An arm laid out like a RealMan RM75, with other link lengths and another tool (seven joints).
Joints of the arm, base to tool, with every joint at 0 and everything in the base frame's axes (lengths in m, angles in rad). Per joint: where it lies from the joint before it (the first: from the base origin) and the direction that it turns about. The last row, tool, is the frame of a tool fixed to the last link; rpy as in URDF.
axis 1: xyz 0 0 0.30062 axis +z
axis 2: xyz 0 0 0 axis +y
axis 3: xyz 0 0 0.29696 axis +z
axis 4: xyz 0 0 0 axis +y
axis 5: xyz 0 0 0.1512 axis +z
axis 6: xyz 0 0 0 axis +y
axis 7: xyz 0 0 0.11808 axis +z
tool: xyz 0.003 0.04 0.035 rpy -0.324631 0 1.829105
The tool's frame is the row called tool.
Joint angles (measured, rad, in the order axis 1, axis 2, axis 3, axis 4, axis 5, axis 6, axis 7), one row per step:
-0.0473 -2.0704 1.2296 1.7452 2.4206 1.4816 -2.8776
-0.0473 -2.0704 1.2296 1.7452 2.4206 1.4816 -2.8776
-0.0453 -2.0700 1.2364 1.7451 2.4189 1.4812 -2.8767
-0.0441 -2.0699 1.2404 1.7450 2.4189 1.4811 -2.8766
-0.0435 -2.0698 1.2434 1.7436 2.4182 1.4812 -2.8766
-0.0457 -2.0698 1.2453 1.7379 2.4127 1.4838 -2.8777
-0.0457 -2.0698 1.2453 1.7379 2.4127 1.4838 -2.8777
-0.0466 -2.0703 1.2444 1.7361 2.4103 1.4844 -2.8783
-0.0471 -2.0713 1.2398 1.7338 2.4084 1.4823 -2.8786
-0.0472 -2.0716 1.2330 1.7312 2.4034 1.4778 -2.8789
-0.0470 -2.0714 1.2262 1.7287 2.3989 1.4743 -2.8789
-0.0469 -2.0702 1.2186 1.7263 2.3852 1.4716 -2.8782
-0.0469 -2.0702 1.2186 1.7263 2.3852 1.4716 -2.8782
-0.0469 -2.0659 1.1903 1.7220 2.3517 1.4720 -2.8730
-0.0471 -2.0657 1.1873 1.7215 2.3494 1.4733 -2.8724
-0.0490 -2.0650 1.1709 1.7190 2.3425 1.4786 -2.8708
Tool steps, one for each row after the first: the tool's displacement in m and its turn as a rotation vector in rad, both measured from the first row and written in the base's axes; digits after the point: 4 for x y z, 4 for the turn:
0.0000 0.0000 0.0000 0.0000 0.0000 0.0000
0.0004 -0.0010 -0.0011 -0.0060 -0.0005 -0.0027
0.0004 -0.0016 -0.0018 -0.0095 -0.0002 -0.0034
0.0005 -0.0021 -0.0025 -0.0129 -0.0011 -0.0033
0.0012 -0.0022 -0.0036 -0.0195 -0.0086 -0.0019
0.0012 -0.0022 -0.0036 -0.0195 -0.0086 -0.0019
0.0015 -0.0021 -0.0039 -0.0200 -0.0122 -0.0011
0.0014 -0.0014 -0.0034 -0.0151 -0.0158 0.0014
0.0013 -0.0004 -0.0024 -0.0061 -0.0216 0.0035
0.0010 0.0004 -0.0012 0.0019 -0.0263 0.0062
0.0018 0.0012 0.0002 0.0095 -0.0383 0.0053
0.0018 0.0012 0.0002 0.0095 -0.0383 0.0053
0.0027 0.0029 0.0057 0.0302 -0.0653 0.0050
0.0027 0.0029 0.0062 0.0312 -0.0674 0.0056
0.0021 0.0037 0.0087 0.0392 -0.0744 0.0106

